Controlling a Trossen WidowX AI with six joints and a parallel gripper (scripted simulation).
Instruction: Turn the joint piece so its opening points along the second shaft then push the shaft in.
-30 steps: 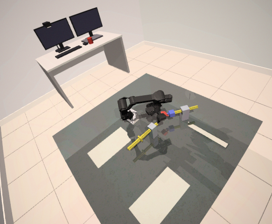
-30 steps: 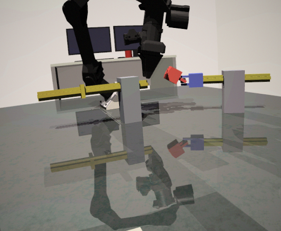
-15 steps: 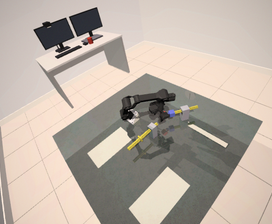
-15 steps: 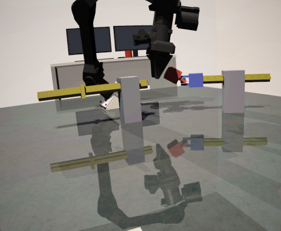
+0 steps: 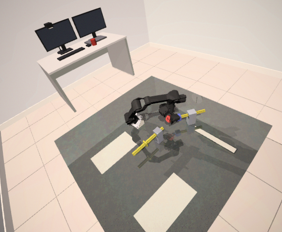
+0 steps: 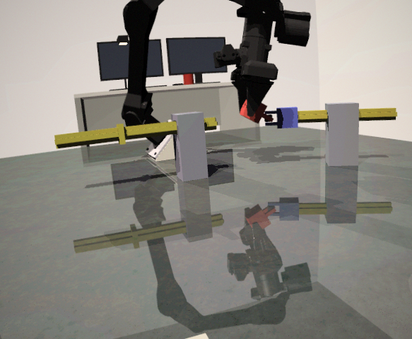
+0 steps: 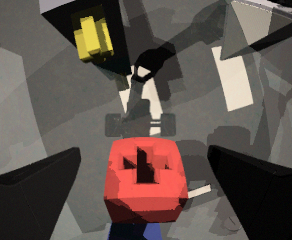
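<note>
Now: the red joint piece 2 cm to the left of my gripper tip and 1 cm above it.
</note>
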